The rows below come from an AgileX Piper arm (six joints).
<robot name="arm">
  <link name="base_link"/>
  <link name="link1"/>
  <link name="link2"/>
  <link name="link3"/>
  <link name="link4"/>
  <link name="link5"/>
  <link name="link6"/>
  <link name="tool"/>
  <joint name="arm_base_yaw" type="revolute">
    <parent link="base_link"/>
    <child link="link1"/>
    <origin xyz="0 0 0.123" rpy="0 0 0"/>
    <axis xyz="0 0 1"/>
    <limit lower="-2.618" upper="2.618"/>
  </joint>
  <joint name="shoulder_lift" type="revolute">
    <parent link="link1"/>
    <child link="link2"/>
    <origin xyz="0 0 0" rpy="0 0 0"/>
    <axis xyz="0 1 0"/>
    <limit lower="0" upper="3.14"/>
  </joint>
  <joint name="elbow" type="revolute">
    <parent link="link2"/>
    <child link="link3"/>
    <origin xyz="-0.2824 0 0.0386" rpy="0 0 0"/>
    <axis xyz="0 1 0"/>
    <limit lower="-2.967" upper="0"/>
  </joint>
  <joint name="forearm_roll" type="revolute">
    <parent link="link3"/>
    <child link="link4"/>
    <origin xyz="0.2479 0 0.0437" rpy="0 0 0"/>
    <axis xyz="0.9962 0 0.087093"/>
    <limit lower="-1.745" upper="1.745"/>
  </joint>
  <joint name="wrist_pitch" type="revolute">
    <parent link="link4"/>
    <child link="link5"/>
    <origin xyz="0 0 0" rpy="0 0 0"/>
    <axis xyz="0 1 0"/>
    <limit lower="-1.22" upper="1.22"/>
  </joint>
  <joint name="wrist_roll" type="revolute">
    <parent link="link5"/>
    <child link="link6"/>
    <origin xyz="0.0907 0 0.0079" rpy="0 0 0"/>
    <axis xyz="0.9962 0 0.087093"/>
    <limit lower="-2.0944" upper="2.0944"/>
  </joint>
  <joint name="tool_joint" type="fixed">
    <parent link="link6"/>
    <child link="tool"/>
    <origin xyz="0 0 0" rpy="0 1.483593 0"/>
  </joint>
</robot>
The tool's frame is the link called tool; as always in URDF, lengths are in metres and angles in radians.
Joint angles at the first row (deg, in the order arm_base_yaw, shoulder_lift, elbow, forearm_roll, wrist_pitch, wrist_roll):
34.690, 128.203, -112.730, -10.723, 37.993, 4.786
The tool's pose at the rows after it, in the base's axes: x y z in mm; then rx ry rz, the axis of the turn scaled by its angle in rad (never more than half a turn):
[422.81 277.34 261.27 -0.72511 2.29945 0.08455]
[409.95 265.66 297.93 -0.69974 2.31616 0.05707]
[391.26 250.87 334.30 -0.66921 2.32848 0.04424]
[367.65 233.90 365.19 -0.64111 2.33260 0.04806]
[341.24 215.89 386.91 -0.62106 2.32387 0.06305]
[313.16 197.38 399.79 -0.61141 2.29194 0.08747]
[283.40 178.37 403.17 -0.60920 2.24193 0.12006]
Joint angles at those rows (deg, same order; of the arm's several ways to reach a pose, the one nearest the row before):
34.690, 125.182, -114.598, -11.556, 43.665, 5.097
34.690, 121.156, -116.065, -12.311, 50.040, 5.570
34.691, 116.078, -115.944, -12.644, 55.409, 6.080
34.690, 109.971, -113.350, -12.557, 58.731, 6.613
34.691, 103.058, -108.016, -12.303, 59.408, 7.123
34.690, 95.427, -100.302, -12.018, 57.195, 7.391
34.689, 87.176, -90.558, -11.664, 52.598, 7.468

